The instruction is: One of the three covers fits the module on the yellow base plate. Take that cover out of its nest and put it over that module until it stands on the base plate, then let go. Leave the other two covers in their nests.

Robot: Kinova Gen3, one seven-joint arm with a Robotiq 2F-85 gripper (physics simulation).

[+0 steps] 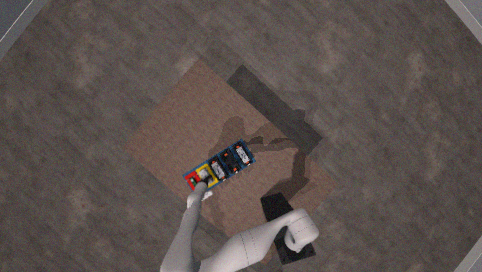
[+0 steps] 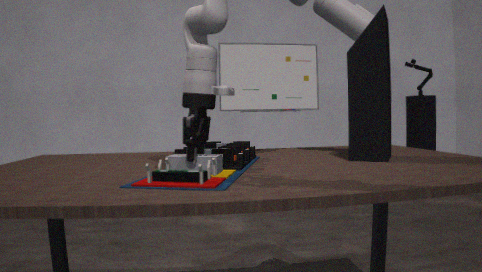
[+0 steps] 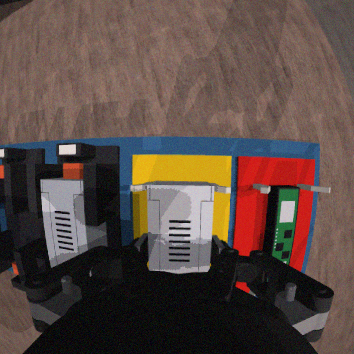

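A light grey cover with a row of dark slots sits upright and square over the yellow base plate, between white posts. It hides the module, and its lower edge is mostly hidden. My gripper is low over this cover, open, with one finger on either side and a small gap at each. A second grey cover sits in the black nest beside the yellow plate. Another grey cover is in the farthest nest. The middle nest looks dark, without a grey cover.
A red base plate with a green-topped module and white posts lies next to the yellow plate. All stand on a blue board. A tall black panel stands on the table farther off.
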